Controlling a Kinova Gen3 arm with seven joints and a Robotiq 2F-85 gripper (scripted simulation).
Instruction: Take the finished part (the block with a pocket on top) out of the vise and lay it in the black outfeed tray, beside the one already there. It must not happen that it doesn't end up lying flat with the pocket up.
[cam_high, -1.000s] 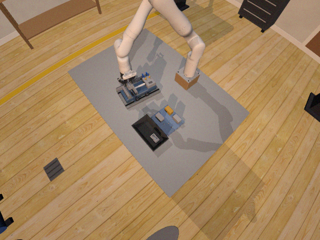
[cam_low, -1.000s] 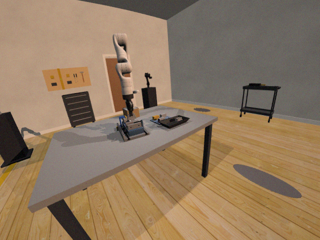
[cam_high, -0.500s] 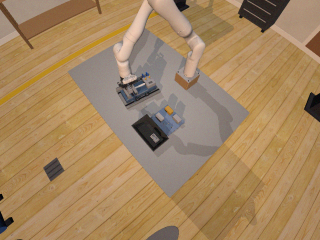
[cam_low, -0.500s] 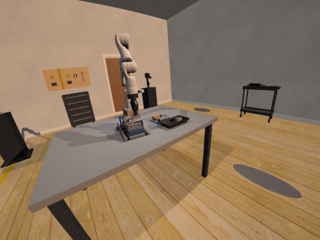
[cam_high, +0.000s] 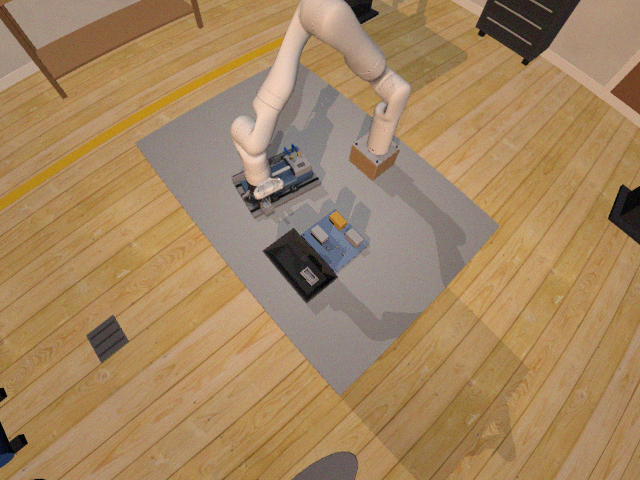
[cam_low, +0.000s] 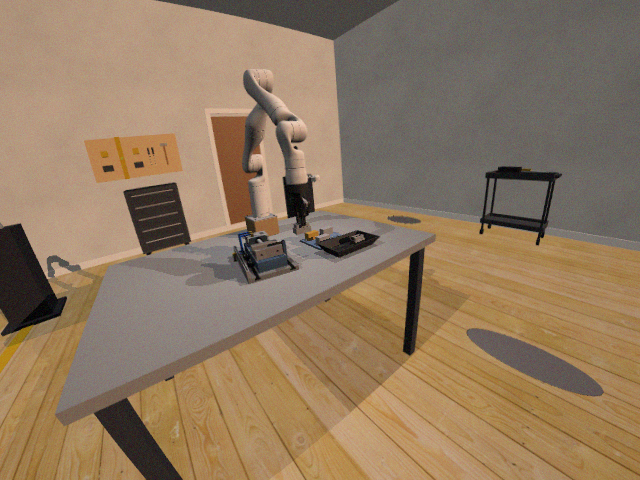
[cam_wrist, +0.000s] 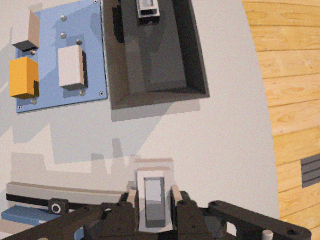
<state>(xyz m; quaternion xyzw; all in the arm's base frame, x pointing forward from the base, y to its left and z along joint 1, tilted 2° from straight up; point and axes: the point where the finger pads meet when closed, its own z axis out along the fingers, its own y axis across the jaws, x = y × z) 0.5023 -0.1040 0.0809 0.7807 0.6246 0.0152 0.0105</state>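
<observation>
The blank is 9 cm behind my hand, 18 cm to the left of it and 14 cm below it. The rest, counted from my hand: screw rod: 16 cm behind, 10 cm to the right, 9 cm below; then blue fixture plate: 12 cm behind, 23 cm to the left, 16 cm below; then orange block: 18 cm behind, 19 cm to the left, 14 cm below.
</observation>
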